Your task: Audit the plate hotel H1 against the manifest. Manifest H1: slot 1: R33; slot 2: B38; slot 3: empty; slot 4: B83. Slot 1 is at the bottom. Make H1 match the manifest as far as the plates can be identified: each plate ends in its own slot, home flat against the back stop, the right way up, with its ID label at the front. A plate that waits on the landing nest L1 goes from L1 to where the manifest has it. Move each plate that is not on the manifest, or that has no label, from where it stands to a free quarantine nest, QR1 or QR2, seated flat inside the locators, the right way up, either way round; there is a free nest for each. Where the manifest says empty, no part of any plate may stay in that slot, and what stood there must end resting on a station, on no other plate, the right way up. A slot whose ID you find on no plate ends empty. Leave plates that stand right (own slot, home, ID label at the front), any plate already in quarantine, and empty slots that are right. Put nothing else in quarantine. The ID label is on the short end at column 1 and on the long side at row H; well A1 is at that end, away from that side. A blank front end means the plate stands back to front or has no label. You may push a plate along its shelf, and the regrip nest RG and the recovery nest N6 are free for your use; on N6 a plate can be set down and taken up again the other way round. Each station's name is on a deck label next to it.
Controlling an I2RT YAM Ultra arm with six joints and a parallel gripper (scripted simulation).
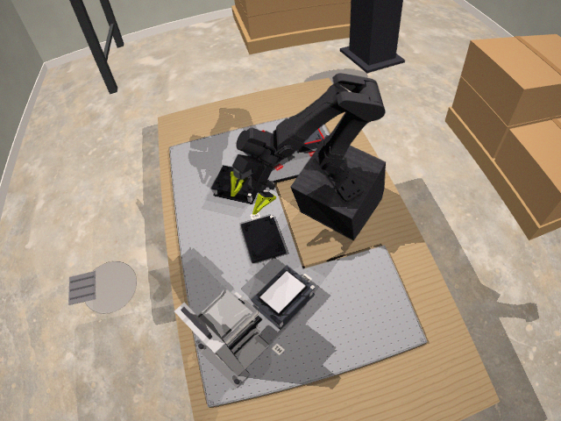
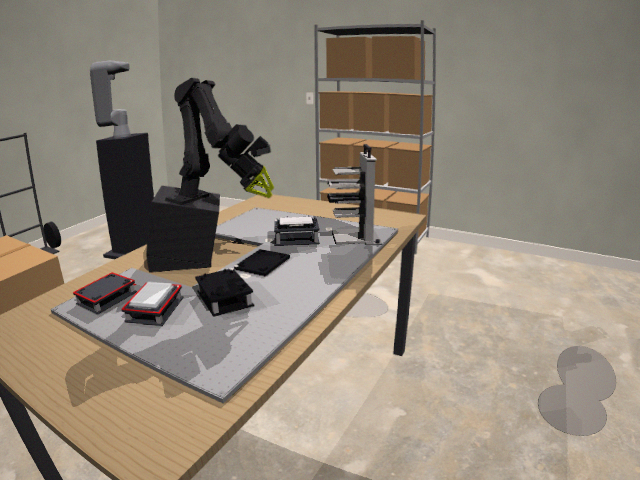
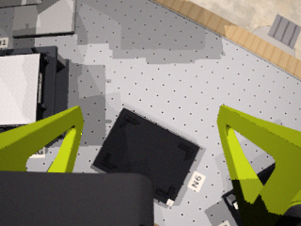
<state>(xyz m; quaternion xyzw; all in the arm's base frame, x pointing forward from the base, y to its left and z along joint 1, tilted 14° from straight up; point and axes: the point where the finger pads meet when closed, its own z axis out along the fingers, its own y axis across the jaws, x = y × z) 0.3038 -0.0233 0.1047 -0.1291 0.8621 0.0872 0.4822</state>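
The regrip nest lies 23 cm to the left of my hand and 19 cm below it. From my hand the other things lie so: RG deck label 10 cm behind, 20 cm to the left, 25 cm below; then dark well plate 17 cm ahead, 30 cm to the left, 9 cm below; then N6 deck label 5 cm behind, 11 cm to the right, 25 cm below.
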